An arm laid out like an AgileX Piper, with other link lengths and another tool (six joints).
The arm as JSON. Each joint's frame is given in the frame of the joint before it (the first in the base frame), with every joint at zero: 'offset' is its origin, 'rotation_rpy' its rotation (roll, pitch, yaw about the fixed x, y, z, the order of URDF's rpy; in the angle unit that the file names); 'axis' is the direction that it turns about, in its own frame. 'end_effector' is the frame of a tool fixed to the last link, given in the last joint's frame.
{
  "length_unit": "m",
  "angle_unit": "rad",
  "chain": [
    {
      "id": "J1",
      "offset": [
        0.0,
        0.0,
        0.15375
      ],
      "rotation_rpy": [
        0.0,
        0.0,
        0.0
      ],
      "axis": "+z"
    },
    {
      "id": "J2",
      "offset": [
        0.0,
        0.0,
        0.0
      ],
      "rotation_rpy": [
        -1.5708,
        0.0,
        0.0
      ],
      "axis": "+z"
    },
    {
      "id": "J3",
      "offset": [
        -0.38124,
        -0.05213,
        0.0
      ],
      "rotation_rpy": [
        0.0,
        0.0,
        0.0
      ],
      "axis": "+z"
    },
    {
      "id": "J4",
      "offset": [
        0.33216,
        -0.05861,
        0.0
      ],
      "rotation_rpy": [
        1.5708,
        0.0,
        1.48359
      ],
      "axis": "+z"
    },
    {
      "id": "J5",
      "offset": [
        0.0,
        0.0,
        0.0
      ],
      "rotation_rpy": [
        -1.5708,
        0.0,
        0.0
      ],
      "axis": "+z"
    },
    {
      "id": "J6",
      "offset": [
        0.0,
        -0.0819,
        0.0
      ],
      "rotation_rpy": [
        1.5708,
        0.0,
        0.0
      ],
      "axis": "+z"
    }
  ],
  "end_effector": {
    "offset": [
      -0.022,
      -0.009,
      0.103
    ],
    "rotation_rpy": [
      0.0,
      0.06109,
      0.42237
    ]
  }
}
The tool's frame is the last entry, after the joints.
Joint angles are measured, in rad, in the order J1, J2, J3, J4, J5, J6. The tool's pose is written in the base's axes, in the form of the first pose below.
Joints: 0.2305 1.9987 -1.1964 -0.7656 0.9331 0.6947
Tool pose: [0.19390 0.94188 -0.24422 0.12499 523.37 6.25 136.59]
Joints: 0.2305 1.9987 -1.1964 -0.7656 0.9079 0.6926
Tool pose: [0.18949 0.94419 -0.23491 0.13195 526.91 9.28 135.91]
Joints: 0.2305 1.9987 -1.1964 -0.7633 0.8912 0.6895
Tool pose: [0.18653 0.94587 -0.22823 0.13584 529.05 11.51 135.31]
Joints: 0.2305 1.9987 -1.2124 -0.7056 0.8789 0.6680
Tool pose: [0.19626 0.94973 -0.20567 0.13113 531.30 18.63 135.26]
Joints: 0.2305 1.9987 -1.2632 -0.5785 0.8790 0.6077
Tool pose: [0.21484 0.95571 -0.16184 0.11947 538.47 33.87 141.51]
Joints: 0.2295 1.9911 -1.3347 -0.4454 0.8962 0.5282
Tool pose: [0.22677 0.96063 -0.11371 0.11328 550.18 51.16 159.88]
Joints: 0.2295 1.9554 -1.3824 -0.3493 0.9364 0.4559
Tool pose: [0.22806 0.96409 -0.07983 0.11022 552.20 62.81 189.05]
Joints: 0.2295 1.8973 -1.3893 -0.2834 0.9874 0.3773
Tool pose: [0.21426 0.96954 -0.06168 0.10135 540.08 68.33 217.56]
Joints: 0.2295 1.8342 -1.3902 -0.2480 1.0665 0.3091
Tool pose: [0.19770 0.97455 -0.05987 0.08707 521.07 67.95 246.20]
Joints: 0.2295 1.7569 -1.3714 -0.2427 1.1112 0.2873
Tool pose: [0.19364 0.97497 -0.05822 0.09248 500.73 63.29 276.48]
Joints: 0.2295 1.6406 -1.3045 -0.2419 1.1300 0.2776
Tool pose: [0.19235 0.97412 -0.05304 0.10621 466.79 55.23 306.17]
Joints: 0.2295 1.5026 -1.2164 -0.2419 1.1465 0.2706
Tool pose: [0.19207 0.97269 -0.04734 0.12139 423.36 44.85 332.09]
